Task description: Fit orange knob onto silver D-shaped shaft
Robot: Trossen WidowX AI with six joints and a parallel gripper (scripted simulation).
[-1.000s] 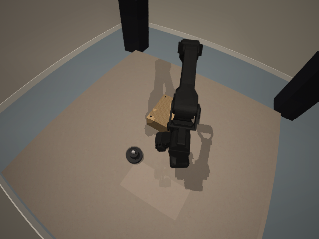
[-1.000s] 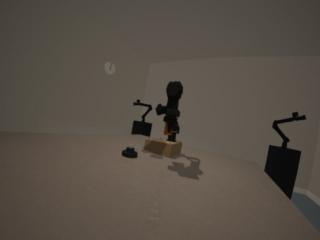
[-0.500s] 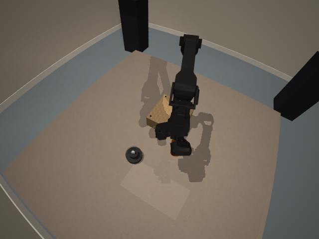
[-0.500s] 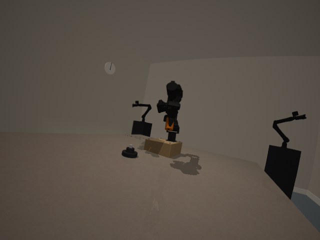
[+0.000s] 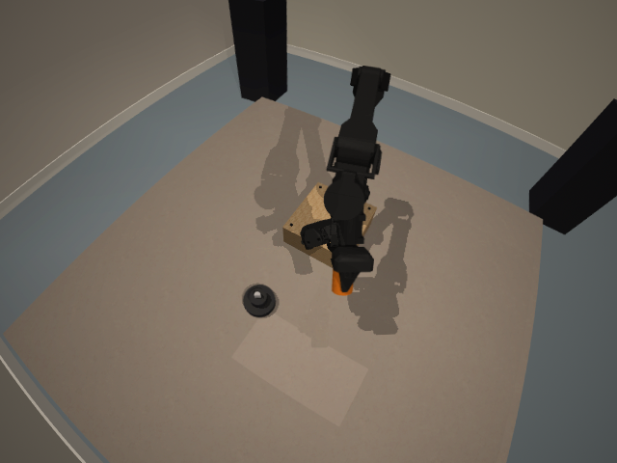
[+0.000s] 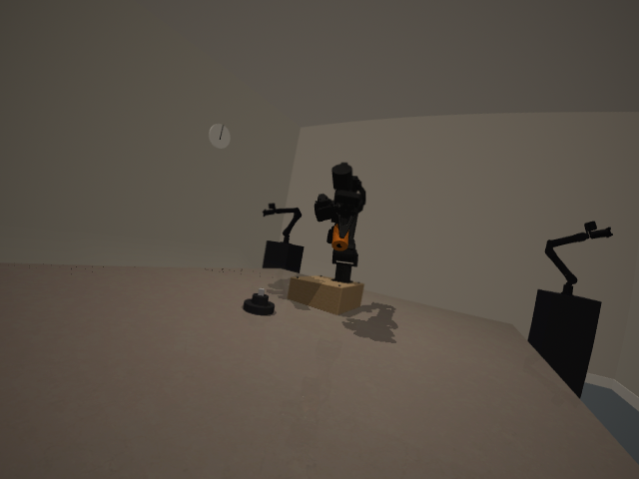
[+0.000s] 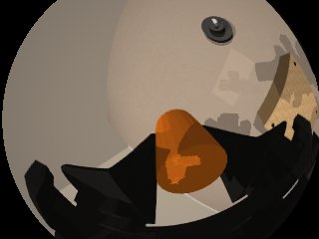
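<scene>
The orange knob is 20 mm behind my gripper tip, 10 mm to the right of it and 30 mm above it. Round my gripper tip: black round pedestal (50 mm ahead, 180 mm to the right, 190 mm below).
</scene>
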